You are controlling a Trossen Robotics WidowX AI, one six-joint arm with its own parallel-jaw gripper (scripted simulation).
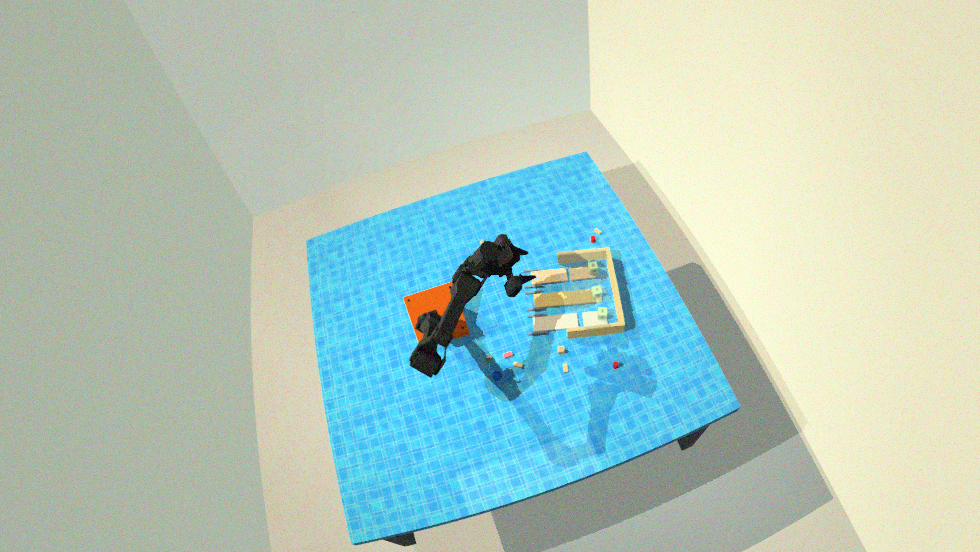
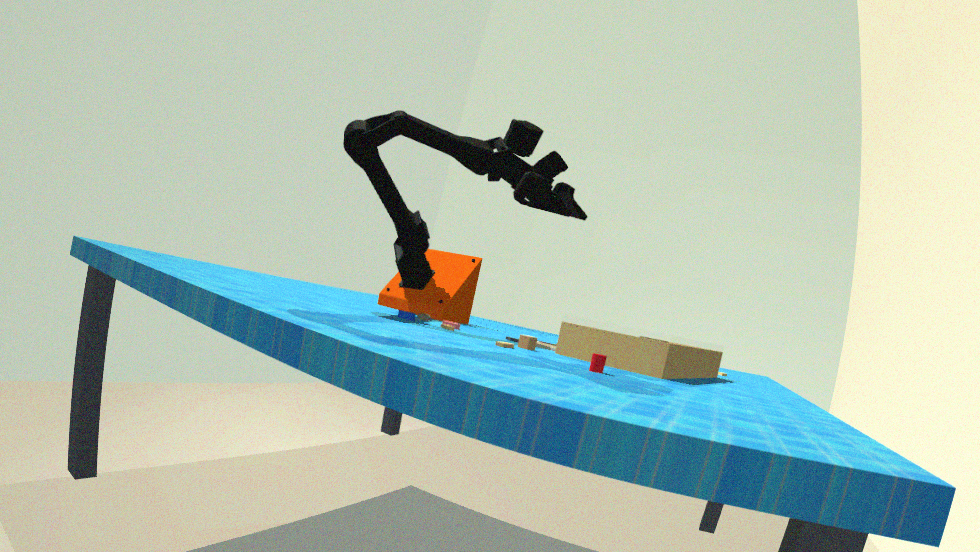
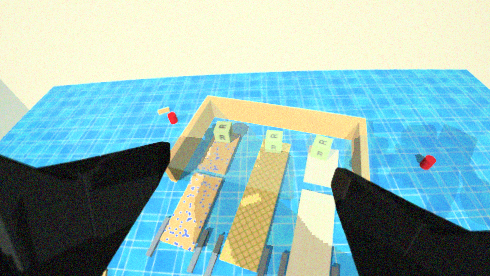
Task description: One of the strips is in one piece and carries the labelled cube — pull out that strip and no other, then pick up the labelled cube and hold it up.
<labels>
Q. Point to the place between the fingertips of the gripper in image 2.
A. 578, 216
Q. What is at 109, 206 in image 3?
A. The gripper.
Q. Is the gripper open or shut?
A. Open.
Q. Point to a tan three-walled frame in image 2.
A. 651, 353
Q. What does the gripper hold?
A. Nothing.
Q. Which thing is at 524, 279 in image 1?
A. The gripper.
</labels>
